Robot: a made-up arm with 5 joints.
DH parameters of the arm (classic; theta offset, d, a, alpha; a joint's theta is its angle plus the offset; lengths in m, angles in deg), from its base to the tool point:
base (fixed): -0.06 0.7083 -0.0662 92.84
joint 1: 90 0.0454 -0.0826 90.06
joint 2: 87.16 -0.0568 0.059 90
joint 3: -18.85 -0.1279 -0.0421 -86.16
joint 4: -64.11 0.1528 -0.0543 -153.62
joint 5: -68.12 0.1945 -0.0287 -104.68
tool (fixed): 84.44 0.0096 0 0
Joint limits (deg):
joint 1: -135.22..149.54
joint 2: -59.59..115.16
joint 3: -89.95..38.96
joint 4: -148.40..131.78
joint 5: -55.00..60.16
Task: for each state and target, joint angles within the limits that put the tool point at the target. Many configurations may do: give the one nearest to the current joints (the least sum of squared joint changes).
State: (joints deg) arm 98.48 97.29 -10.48 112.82 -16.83
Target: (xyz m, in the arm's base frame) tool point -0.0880 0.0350 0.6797
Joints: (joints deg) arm 83.97 115.16 -8.14 124.05 -1.82
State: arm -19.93 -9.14 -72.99 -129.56 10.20
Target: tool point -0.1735 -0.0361 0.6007
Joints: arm -25.35 28.21 -71.97 -135.13 7.48
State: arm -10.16 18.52 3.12 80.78 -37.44
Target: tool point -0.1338 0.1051 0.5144
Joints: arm -3.70 40.04 1.69 79.17 -37.79
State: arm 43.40 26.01 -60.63 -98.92 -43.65
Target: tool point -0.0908 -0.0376 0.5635
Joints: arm 3.60 21.69 -54.98 -133.78 -55.00
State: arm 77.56 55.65 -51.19 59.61 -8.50
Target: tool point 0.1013 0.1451 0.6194
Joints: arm 63.82 64.85 -46.41 29.49 16.01
